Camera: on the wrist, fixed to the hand. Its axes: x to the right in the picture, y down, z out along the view.
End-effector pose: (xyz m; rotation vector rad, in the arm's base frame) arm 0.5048 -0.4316 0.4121 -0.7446 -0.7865 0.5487
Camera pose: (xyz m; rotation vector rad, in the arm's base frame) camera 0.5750 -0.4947 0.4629 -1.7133 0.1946 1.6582
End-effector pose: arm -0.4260 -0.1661 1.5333 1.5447 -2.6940 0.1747
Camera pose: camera -0.3605 -0.2222 1.5969 -0.8222 -2.6647 -0.0560
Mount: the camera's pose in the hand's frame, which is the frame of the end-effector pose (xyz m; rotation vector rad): 0.0203 -0.0897 -0.0550 -0.3637 0.3233 1.5950
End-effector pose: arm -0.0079 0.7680 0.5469 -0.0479 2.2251 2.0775
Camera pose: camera -0.0228 0.7077 0.4596 -0.9457 -0.9406 -1.4347
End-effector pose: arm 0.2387 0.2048 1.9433 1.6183 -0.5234 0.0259
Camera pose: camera 0.3037 0.2526 1.8728 0.4868 -1.3280 1.2606
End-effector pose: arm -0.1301 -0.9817 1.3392 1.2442 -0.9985 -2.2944
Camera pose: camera -0.0930 -0.9545 1.2424 0.2857 -0.8371 -0.8871
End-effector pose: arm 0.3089 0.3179 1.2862 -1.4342 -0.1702 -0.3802
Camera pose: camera 0.2898 0.2527 1.3690 -1.4062 1.3016 0.7127
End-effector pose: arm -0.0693 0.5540 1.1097 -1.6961 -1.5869 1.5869
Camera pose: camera -0.0708 0.6238 1.1910 2.3891 0.0508 -0.8349
